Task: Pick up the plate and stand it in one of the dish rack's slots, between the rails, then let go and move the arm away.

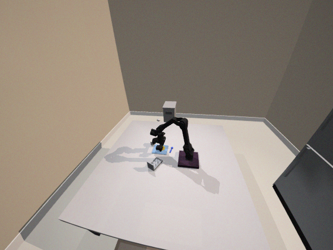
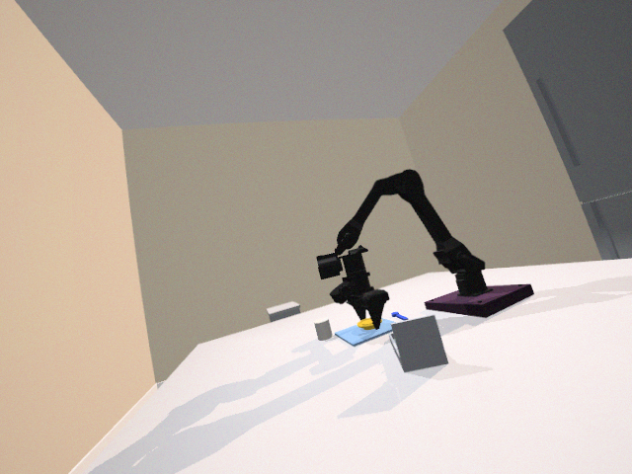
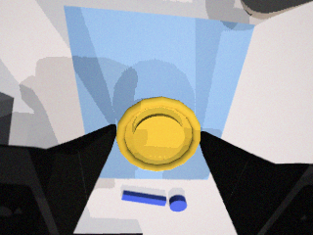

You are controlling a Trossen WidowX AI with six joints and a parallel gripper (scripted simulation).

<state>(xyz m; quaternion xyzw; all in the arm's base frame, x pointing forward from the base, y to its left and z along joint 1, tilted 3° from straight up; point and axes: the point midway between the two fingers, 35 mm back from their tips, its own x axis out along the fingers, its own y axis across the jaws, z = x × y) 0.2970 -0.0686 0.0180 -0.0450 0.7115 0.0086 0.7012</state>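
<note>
The grey dish rack lies 20 cm to the left of my gripper tip, 1 cm behind it and 1 cm above it. From my gripper tip the other things lie so: yellow plate: 1 cm above; blue spoon: 10 cm behind, 2 cm to the right; white cup: 12 cm ahead, 5 cm to the right, 2 cm above.
</note>
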